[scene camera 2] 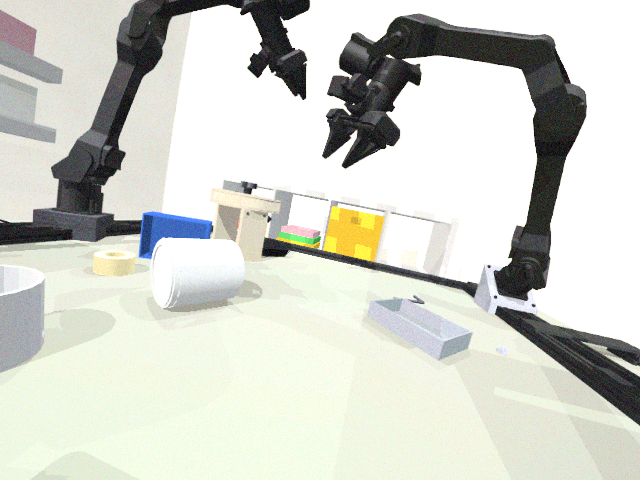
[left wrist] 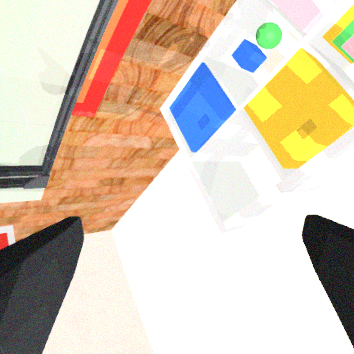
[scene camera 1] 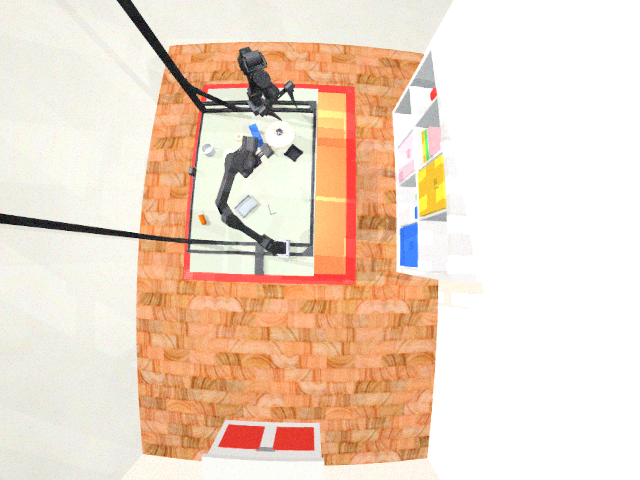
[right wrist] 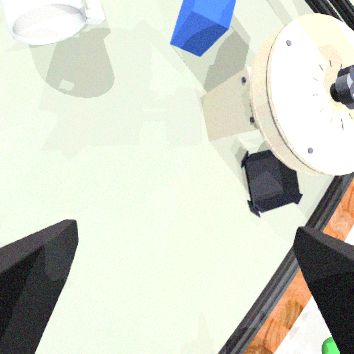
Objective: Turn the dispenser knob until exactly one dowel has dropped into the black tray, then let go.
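Seen in the pictures: left gripper, fingertip midpoint: [scene camera 2: 300,97] [left wrist: 193,226] [scene camera 1: 289,114]; right gripper, fingertip midpoint: [scene camera 2: 332,162] [right wrist: 188,234]; left arm's base at its link origin: [scene camera 2: 78,211] [scene camera 1: 256,102]; right arm's base at its link origin: [scene camera 2: 510,285] [scene camera 1: 282,248].
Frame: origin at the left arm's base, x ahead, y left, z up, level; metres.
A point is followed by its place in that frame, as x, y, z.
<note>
The dispenser [scene camera 1: 285,141] {0.386, -0.014, 0.099} [scene camera 2: 252,235] [right wrist: 295,115] {0.362, -0.067, 0.098} is a round pale disc on a wooden stand, with a dark knob [scene camera 1: 279,132] {0.335, -0.018, 0.126} [scene camera 2: 249,186] {0.328, -0.036, 0.117} [right wrist: 345,88] {0.336, -0.033, 0.123} on top. The black tray [scene camera 1: 293,152] {0.401, 0.017, -0.045} [scene camera 2: 273,248] {0.435, 0.052, -0.039} [right wrist: 284,192] {0.433, 0.049, -0.043} lies beside its foot; I see no dowel in it. My left gripper [scene camera 1: 289,113] {0.423, 0.017, 0.368} [scene camera 2: 301,96] {0.423, 0.017, 0.368} [left wrist: 193,226] {0.423, 0.017, 0.368} is open and empty, high above the table and apart from the knob. My right gripper [scene camera 2: 334,161] {0.449, -0.195, 0.189} [right wrist: 188,234] {0.449, -0.195, 0.189} is open and empty, raised away from the dispenser; its fingertips are hidden in scene camera 1. The dispenser's inside is mostly hidden.
A blue box [scene camera 1: 255,132] {0.201, -0.117, 0.033} [scene camera 2: 178,233] {0.198, -0.097, -0.001} [right wrist: 206,22] {0.253, -0.129, 0.026} stands beside the dispenser. A white mug [scene camera 2: 201,271] {0.244, -0.350, 0.006} [right wrist: 47,25] {0.261, -0.300, -0.043}, a tan ring [scene camera 2: 113,268] {0.132, -0.237, -0.035} and a grey cup [scene camera 2: 20,325] {0.129, -0.429, -0.017} are nearby. A grey tray [scene camera 2: 400,326] {0.493, -0.411, -0.034} and an orange item [scene camera 1: 202,219] {0.457, -0.661, -0.019} lie farther off.
</note>
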